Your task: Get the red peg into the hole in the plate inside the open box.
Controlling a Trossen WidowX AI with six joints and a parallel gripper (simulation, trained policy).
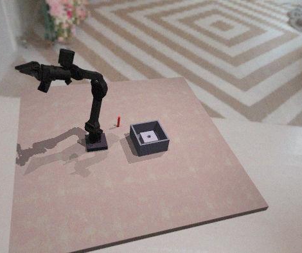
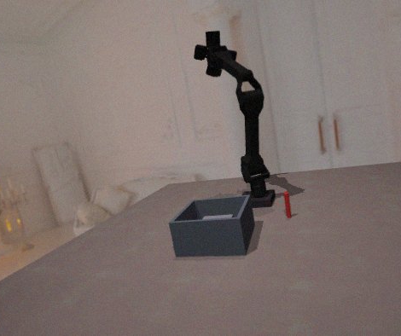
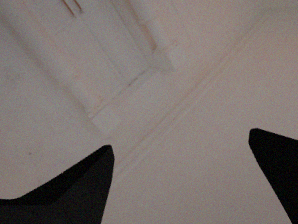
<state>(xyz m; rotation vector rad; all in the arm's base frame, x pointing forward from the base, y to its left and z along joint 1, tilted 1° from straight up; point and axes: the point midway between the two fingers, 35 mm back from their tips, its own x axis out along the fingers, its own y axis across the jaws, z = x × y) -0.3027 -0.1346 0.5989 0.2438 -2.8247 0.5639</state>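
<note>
My gripper tip is 510 mm short of the red peg, 240 mm to the right of it and 600 mm above it. Round my gripper tip: grey-blue box 640 mm ahead, 40 mm to the left, 620 mm below; pale plate 640 mm ahead, 40 mm to the left, 600 mm below.
</note>
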